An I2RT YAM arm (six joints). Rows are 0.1 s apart.
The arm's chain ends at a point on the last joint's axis. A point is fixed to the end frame.
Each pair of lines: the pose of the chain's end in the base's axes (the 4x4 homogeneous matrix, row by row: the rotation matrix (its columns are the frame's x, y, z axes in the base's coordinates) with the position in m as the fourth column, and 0 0 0 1 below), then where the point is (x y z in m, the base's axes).
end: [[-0.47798 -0.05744 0.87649 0.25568], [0.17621 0.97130 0.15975 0.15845], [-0.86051 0.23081 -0.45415 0.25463], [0 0 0 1]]
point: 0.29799 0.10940 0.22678
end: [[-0.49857 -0.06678 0.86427 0.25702], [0.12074 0.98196 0.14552 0.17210], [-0.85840 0.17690 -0.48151 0.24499], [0 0 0 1]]
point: 0.29945 0.12212 0.21903
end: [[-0.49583 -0.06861 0.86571 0.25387], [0.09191 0.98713 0.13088 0.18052], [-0.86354 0.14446 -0.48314 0.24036], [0 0 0 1]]
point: 0.29645 0.12978 0.21619
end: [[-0.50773 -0.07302 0.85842 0.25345], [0.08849 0.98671 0.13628 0.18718], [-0.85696 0.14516 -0.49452 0.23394], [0 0 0 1]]
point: 0.29603 0.13671 0.20922
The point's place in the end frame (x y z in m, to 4 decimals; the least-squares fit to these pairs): -0.0049 -0.0565 0.0419
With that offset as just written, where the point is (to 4 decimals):
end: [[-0.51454 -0.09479 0.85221 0.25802], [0.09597 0.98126 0.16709 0.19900], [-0.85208 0.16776 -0.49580 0.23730], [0 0 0 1]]
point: 0.3016 0.1501 0.2112
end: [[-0.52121 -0.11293 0.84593 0.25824], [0.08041 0.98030 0.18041 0.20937], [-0.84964 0.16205 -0.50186 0.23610], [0 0 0 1]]
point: 0.3026 0.1611 0.2101
